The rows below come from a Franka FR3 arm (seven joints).
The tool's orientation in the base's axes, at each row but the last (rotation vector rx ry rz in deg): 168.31, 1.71, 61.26; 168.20, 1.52, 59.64; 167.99, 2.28, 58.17; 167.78, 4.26, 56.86; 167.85, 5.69, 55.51
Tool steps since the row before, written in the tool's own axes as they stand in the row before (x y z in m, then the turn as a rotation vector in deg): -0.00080, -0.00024, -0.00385, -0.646, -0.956, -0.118; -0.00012, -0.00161, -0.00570, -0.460, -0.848, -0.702; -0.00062, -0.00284, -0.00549, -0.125, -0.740, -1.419; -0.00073, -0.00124, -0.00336, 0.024, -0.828, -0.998; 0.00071, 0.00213, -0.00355, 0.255, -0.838, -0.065
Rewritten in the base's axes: -0.00309, 0.00025, 0.00243, -0.583, 0.942, -0.345; -0.00370, 0.00172, 0.00430, -0.806, 0.850, 0.229; -0.00392, 0.00297, 0.00380, -0.985, 0.774, 1.004; -0.00266, 0.00130, 0.00215, -0.613, 0.858, 0.755; -0.00146, -0.00196, 0.00342, 0.129, 0.857, 0.143
